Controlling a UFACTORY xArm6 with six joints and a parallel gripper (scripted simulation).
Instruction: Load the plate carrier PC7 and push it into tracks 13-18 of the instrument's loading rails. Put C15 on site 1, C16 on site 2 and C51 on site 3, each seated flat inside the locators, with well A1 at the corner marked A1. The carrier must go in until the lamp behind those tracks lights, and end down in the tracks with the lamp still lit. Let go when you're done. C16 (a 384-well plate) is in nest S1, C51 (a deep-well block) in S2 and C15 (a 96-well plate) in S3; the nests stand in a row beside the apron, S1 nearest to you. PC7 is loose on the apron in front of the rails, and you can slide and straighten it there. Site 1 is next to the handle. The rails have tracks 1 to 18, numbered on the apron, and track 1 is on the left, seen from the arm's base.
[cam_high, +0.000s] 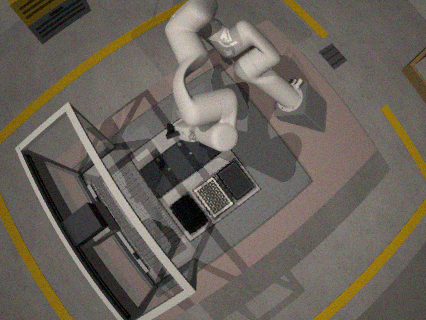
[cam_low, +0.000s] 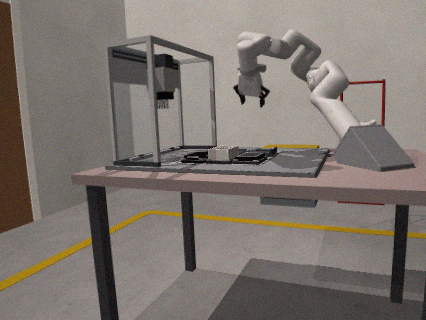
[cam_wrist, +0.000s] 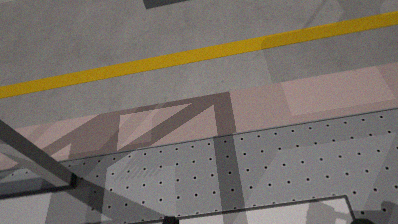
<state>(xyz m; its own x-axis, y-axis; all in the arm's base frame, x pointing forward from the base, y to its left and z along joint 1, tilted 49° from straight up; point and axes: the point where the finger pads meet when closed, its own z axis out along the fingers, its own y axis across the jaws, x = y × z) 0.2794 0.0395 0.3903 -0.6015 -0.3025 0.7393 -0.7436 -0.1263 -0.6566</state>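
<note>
Right now my hand is 12 cm short of the pale well plate, 22 cm to the right of it and 20 cm above it. Round my hand: black 96-well plate: 22 cm ahead, 19 cm to the left, 21 cm below; plate carrier PC7: 7 cm ahead, 4 cm to the left, 21 cm below; A1 mark: 6 cm ahead, 17 cm to the left, 22 cm below.
</note>
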